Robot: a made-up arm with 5 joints. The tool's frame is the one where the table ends. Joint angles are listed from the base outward.
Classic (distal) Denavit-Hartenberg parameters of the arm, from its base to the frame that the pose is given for. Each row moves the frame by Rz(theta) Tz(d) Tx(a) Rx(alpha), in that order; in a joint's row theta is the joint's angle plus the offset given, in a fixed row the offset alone. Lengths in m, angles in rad.
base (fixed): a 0.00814, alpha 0, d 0, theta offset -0.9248
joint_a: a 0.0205, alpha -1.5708, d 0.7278, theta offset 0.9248
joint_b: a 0.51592, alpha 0, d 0, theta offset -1.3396
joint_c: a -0.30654, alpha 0, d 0, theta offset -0.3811
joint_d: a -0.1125, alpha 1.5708, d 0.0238, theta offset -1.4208
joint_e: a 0.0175, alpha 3.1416, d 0, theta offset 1.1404
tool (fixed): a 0, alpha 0, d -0.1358, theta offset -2.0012
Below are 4 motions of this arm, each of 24 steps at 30 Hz.
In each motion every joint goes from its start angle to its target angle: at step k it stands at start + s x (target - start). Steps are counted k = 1, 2, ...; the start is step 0. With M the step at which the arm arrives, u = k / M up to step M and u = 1 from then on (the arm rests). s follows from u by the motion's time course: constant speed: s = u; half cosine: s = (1 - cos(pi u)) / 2; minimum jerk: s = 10 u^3 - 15 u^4 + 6 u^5.
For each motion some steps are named. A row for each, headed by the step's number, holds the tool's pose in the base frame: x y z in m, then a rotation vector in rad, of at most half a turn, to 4 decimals.
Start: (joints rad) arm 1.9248 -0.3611 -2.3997 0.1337 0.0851
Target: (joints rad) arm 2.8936 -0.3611 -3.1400 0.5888 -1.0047
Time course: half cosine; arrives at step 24
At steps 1, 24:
1: -0.0317 -0.0236 1.7086 2.3415 -1.4880 0.5812
24: 0.2482 -0.0951 1.6609 -2.4627 1.7818 -0.3254

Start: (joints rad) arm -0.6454 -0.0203 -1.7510 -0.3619 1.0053
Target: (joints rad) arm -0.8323 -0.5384 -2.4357 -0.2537 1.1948
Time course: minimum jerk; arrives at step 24
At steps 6, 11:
6: 0.3460 -0.2252 1.5579 0.4314 -2.3693 -0.8646
11: 0.1663 -0.0990 1.6557 0.4921 -2.6964 -0.6038

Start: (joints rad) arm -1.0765 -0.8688 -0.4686 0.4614 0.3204
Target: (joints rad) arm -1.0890 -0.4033 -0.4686 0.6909 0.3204
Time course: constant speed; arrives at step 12
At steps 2, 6, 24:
2: 0.1465 -0.1833 1.0935 -0.3046 -0.7645 -1.3264
6: 0.1691 -0.2279 1.0452 -0.2133 -0.5323 -1.3681
24: 0.1929 -0.2771 0.9624 -0.0738 -0.1824 -1.4053

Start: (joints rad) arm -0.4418 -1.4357 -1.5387 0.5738 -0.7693
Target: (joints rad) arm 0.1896 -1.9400 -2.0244 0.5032 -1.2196
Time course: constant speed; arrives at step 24
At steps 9, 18, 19, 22, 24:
9: -0.6139 0.1501 1.2662 -1.5233 -2.3682 0.1750
18: -0.7964 -0.0076 1.0815 1.5852 2.6588 0.0454
19: -0.8108 -0.0298 1.0574 1.5564 2.6330 0.0842
22: -0.8451 -0.1004 0.9817 1.4731 2.5577 0.2100
24: -0.8604 -0.1497 0.9285 1.4199 2.5090 0.3009

